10 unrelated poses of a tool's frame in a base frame.
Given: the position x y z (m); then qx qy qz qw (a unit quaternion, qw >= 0).
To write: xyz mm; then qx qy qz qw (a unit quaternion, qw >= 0). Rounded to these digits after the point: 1 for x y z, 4 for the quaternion.
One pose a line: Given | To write
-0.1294 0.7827 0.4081 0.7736 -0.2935 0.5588 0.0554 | -129.4 782.7 408.1 0.7736 -0.2935 0.5588 0.0554
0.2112 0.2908 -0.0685 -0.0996 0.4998 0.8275 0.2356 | 211.2 290.8 -68.5 -0.0996 0.4998 0.8275 0.2356
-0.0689 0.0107 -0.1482 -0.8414 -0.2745 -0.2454 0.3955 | -68.9 10.7 -148.2 -0.8414 -0.2745 -0.2454 0.3955
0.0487 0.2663 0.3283 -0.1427 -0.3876 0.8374 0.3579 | 48.7 266.3 328.3 -0.1427 -0.3876 0.8374 0.3579
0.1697 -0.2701 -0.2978 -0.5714 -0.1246 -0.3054 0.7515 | 169.7 -270.1 -297.8 -0.5714 -0.1246 -0.3054 0.7515
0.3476 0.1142 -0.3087 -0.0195 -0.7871 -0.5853 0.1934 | 347.6 114.2 -308.7 -0.0195 -0.7871 -0.5853 0.1934
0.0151 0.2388 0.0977 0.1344 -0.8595 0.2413 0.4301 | 15.1 238.8 97.7 0.1344 -0.8595 0.2413 0.4301
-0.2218 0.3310 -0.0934 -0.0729 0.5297 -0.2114 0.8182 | -221.8 331.0 -93.4 -0.0729 0.5297 -0.2114 0.8182
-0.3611 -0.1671 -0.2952 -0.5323 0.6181 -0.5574 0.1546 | -361.1 -167.1 -295.2 -0.5323 0.6181 -0.5574 0.1546
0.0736 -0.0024 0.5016 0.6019 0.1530 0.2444 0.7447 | 73.6 -2.4 501.6 0.6019 0.1530 0.2444 0.7447
